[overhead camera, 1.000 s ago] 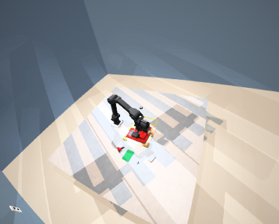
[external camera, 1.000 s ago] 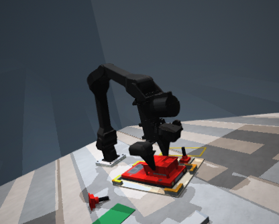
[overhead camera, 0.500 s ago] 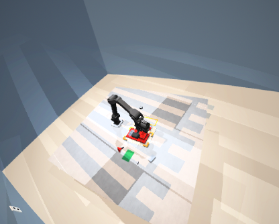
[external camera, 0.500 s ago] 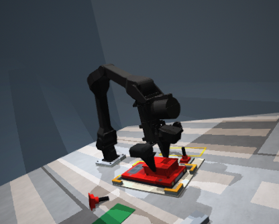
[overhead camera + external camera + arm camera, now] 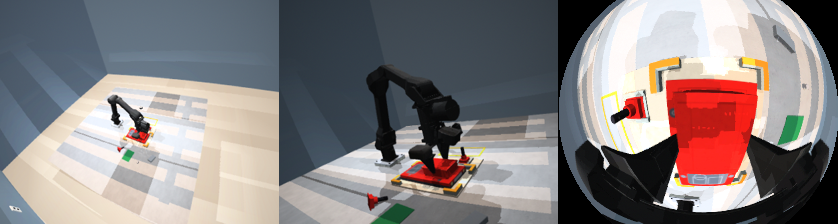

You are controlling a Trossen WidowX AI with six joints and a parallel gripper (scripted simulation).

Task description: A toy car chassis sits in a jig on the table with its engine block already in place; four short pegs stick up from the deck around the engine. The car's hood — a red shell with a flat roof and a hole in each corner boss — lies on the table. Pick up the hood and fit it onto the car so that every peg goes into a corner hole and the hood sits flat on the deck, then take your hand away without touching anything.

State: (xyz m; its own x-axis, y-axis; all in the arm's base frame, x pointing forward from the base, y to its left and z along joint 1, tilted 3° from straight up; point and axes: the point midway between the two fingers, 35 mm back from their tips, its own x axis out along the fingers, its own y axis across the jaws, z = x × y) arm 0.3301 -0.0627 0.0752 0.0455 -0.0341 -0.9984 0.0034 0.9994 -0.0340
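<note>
The red hood is right at my gripper tip. From my gripper tip the other things lie so: green patch: 20 mm behind, 210 mm to the right, 40 mm below.
</note>
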